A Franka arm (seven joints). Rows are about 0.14 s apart.
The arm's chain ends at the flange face. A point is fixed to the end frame.
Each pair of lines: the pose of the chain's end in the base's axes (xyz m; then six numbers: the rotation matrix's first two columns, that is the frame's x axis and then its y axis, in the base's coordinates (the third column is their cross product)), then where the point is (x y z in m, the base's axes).
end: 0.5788 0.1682 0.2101 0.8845 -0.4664 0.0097 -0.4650 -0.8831 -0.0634
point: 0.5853 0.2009 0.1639
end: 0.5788 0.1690 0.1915 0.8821 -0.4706 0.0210 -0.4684 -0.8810 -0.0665
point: 0.5860 0.2016 0.1453
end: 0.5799 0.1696 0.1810 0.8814 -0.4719 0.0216 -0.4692 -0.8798 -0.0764
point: 0.5873 0.2026 0.1351
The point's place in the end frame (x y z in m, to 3 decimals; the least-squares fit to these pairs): -0.010 -0.029 0.048
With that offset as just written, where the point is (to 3 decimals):
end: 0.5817 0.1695 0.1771 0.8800 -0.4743 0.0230 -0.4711 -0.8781 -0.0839
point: 0.589 0.203 0.131
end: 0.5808 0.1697 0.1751 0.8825 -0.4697 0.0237 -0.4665 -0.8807 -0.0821
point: 0.588 0.203 0.129
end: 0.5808 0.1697 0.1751 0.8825 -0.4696 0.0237 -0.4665 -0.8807 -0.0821
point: 0.588 0.203 0.129
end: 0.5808 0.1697 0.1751 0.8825 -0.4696 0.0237 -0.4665 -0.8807 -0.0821
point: 0.588 0.203 0.129
